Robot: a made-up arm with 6 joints.
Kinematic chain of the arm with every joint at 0, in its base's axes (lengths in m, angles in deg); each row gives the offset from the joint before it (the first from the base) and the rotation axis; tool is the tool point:
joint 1: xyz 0 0 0.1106 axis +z
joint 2: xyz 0 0.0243 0 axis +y
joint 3: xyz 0 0 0.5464 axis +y
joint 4: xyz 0 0 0.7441 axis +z
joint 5: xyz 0 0 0 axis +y
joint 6: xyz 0 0 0.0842 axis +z
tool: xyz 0 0 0
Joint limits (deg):
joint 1: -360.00..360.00
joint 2: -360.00..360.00
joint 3: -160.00..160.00
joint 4: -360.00..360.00
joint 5: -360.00..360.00
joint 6: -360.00..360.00
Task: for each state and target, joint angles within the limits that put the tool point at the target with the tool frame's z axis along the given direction. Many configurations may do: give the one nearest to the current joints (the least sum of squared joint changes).
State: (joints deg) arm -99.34 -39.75 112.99 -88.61 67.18 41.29
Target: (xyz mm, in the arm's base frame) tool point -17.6 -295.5 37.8 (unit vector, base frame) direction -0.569 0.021 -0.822
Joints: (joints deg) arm -88.84 -30.06 159.88 -41.08 59.90 41.29
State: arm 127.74 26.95 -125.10 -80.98 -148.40 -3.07
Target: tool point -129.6 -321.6 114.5 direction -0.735 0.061 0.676
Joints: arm 82.46 13.56 -155.29 -121.25 -120.54 -3.07
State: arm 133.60 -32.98 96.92 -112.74 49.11 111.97
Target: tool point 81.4 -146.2 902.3 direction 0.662 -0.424 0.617
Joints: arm 115.43 -76.66 111.10 -155.18 82.44 111.97
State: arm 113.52 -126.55 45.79 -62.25 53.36 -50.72
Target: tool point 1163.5 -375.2 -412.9 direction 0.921 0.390 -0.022
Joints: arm 160.61 -125.64 19.79 -74.98 44.20 -50.72
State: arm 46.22 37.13 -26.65 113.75 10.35 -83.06
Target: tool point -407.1 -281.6 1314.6 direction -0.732 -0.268 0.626
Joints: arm 40.09 0.24 -35.86 130.93 20.65 -83.06
